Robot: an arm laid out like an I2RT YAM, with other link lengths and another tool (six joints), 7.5 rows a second.
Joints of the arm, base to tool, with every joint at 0 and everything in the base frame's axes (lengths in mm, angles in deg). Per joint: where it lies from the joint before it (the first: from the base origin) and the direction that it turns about. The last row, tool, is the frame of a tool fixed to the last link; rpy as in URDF.
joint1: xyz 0 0 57.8 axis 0 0 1
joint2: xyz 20.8 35.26 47.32 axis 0 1 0
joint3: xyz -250.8 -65.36 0 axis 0 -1 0
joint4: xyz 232.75 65.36 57 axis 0 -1 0
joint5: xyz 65.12 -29.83 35.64 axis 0 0 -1
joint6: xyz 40.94 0 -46.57 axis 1 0 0
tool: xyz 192 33 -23 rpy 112.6 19.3 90
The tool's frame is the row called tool.
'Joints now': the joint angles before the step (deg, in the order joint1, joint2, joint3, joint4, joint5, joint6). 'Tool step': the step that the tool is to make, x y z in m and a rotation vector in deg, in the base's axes. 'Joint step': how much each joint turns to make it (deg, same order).
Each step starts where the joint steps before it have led.
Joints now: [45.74, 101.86, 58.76, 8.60, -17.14, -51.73]
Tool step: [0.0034, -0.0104, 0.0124, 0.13, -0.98, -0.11]
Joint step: [-1.37, -2.84, -0.56, -1.87, -0.70, -1.27]
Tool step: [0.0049, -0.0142, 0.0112, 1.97, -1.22, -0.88]
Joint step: [-2.33, -3.54, -3.46, 2.07, -1.55, -0.30]
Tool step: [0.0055, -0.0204, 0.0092, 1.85, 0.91, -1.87]
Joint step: [-3.60, -3.56, -2.71, -0.04, -2.52, 0.85]
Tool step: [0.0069, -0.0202, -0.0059, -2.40, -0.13, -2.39]
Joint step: [-1.63, -1.54, -0.91, -2.48, 1.69, -1.37]
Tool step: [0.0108, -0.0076, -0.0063, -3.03, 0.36, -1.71]
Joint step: [-0.34, 1.68, 2.92, -3.70, 2.38, -1.12]
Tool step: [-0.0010, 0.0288, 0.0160, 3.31, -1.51, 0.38]
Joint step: [3.38, 1.16, 1.55, 3.78, 1.58, 3.18]
